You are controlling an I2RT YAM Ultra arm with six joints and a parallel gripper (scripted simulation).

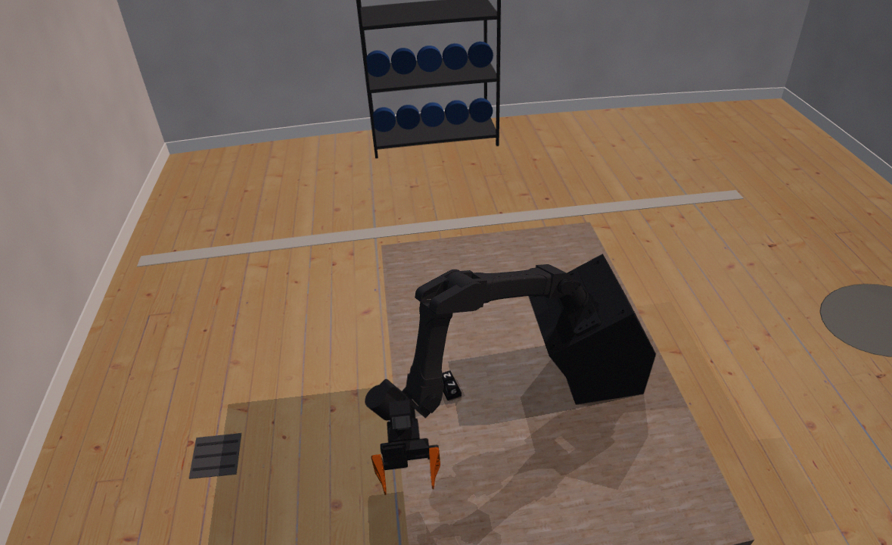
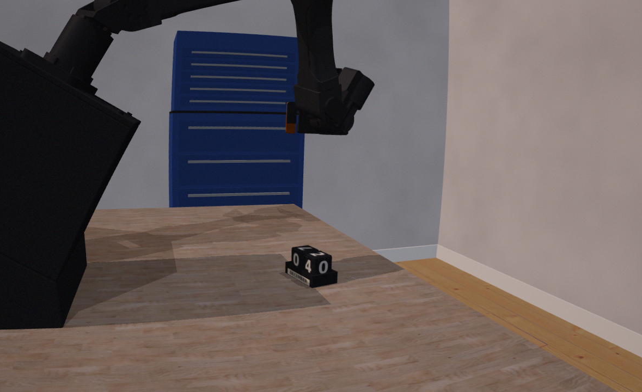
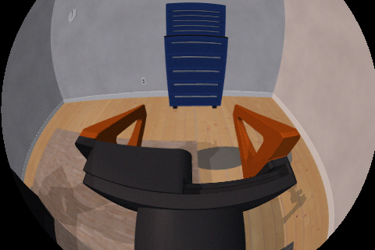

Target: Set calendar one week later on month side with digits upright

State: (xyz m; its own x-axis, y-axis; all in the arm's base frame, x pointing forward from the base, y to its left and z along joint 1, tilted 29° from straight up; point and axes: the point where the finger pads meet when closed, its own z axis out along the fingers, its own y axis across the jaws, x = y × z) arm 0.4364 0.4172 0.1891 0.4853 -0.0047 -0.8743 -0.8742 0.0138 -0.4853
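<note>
Right now my hand is 420 mm to the left of the black tray, 220 mm above it and 140 mm past it.
</note>
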